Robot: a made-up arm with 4 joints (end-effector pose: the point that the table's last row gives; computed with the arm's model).
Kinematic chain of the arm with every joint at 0, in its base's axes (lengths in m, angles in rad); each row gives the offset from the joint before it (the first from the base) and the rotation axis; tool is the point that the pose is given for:
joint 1: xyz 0 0 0.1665 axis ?
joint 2: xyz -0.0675 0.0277 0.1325 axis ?
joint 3: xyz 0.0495 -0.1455 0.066 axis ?
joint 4: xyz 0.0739 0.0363 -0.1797 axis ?
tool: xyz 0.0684 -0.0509 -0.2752
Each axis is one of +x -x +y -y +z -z.
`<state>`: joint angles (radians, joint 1 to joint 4).
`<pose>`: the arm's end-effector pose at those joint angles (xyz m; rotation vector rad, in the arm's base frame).
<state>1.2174 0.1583 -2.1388 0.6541</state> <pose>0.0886 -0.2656 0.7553 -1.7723 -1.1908 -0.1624</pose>
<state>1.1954 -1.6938 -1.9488 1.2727</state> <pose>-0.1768 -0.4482 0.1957 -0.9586 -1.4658 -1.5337</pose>
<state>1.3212 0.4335 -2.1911 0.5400</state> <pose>0.1746 -0.2237 0.7655 -1.8376 -1.0702 0.0163</pose>
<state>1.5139 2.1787 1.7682 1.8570</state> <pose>0.0609 0.4886 0.2922 1.0595 1.3047 -1.5772</pose>
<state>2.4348 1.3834 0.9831 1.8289</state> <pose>0.0965 0.4075 0.2775 1.4318 0.6668 -1.1556</pose>
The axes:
joint 1: -z
joint 2: -x
joint 3: +y
joint 4: +z

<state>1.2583 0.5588 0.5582 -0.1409</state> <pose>-0.3520 0.0385 0.0571 -0.1912 0.8267 -1.4790</pose>
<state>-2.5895 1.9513 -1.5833 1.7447</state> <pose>-0.4813 0.0490 0.2614 0.8152 1.3373 0.0109</pose>
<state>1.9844 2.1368 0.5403 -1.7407</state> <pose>-0.0504 0.2859 0.6180 2.1235 -0.5942 0.9735</pose>
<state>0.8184 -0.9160 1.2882 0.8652</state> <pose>-0.1782 0.3962 0.0986 1.4135 0.2109 0.6260</pose>
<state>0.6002 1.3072 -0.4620 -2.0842</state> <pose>-0.0431 -0.3837 0.3484 -0.8277 -1.4099 -1.9041</pose>
